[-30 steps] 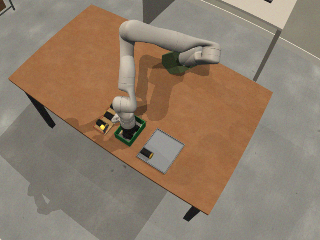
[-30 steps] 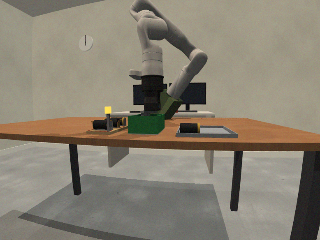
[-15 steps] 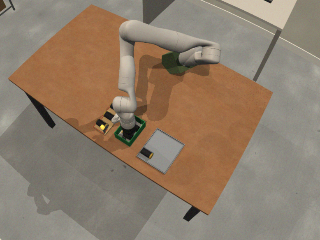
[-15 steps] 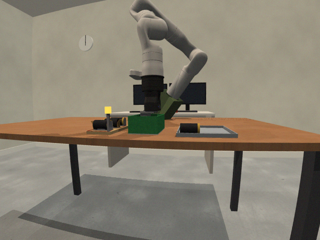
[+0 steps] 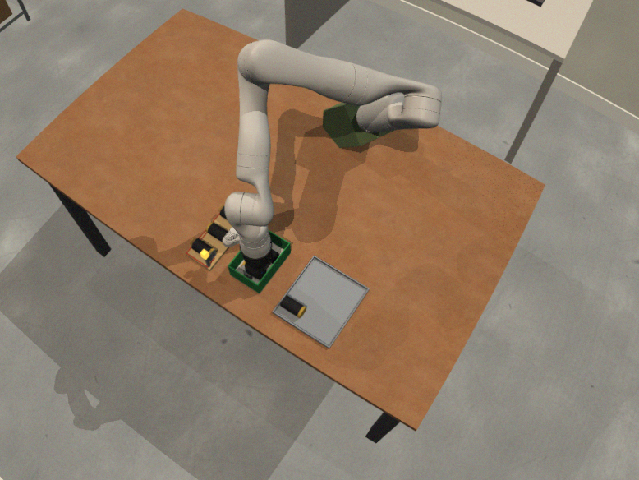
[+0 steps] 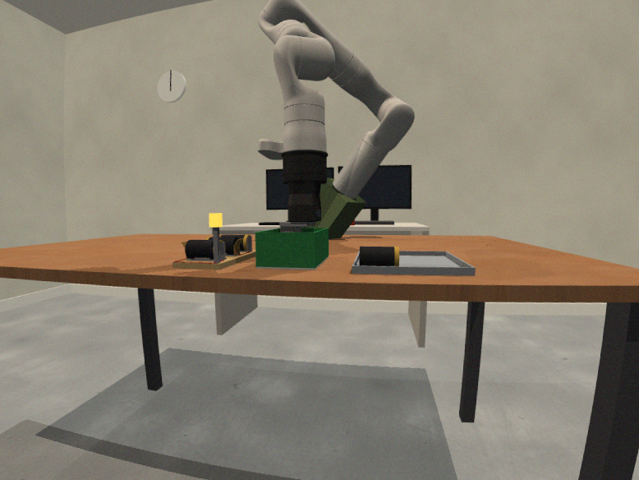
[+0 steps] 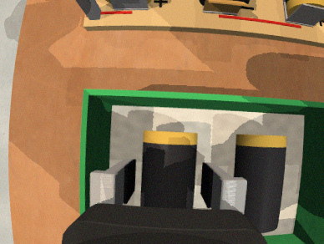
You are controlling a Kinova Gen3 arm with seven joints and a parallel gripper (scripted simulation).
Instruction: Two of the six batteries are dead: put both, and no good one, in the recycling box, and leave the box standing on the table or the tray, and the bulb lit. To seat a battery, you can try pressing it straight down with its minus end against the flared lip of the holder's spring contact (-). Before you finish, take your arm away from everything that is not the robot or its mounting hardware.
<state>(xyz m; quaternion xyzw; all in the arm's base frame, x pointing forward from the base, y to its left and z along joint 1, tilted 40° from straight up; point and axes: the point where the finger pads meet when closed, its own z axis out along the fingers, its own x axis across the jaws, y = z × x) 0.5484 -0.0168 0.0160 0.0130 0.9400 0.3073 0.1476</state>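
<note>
Now: hand 3 cm past the green recycling box and 1 cm above it. From my hand the other things lie so: grey tray 20 cm to the left, 4 cm behind, 2 cm below.
</note>
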